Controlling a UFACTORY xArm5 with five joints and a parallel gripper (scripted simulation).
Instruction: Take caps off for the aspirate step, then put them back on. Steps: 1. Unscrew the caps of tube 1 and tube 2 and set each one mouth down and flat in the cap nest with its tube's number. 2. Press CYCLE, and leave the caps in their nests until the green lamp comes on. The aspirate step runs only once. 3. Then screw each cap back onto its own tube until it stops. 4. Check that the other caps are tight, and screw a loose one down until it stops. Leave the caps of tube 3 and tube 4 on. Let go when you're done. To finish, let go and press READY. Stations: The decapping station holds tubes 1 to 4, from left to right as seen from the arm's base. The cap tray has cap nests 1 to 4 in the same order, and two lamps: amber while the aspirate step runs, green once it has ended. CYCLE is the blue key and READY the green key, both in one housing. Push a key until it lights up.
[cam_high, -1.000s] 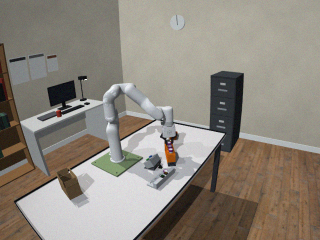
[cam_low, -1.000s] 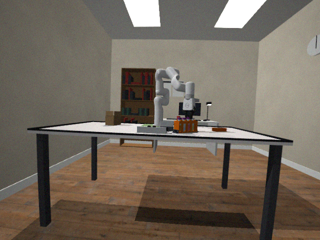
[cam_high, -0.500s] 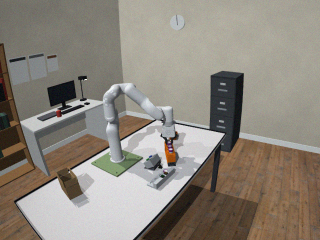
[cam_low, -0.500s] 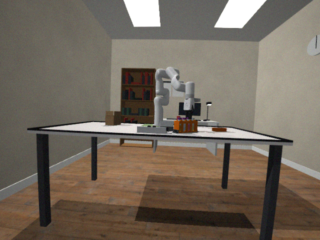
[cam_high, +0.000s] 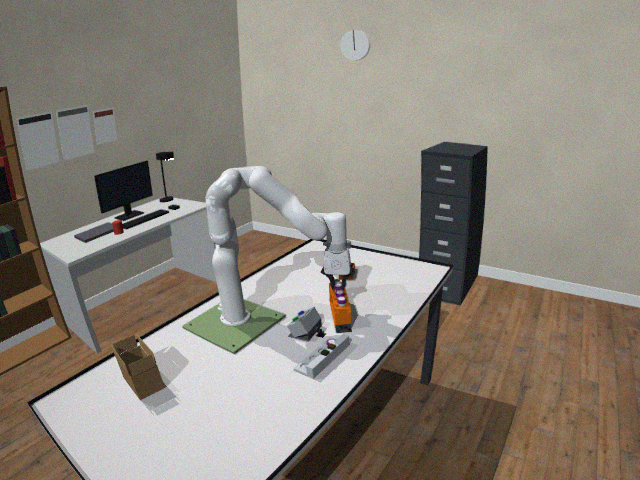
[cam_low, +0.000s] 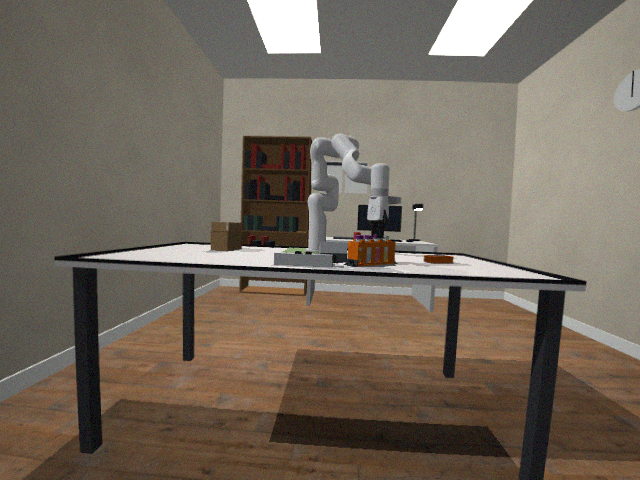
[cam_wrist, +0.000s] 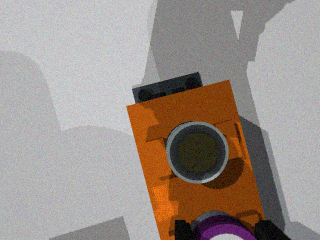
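Now: hand 1 cm above the purple cap marked 2. Also, from my hand: grey key housing: 19 cm to the right, 8 cm below, 5 cm behind; then cap 4: 8 cm to the right, 6 cm ahead, 2 cm below; then blue cycle key: 17 cm to the right, 7 cm behind, 6 cm below.
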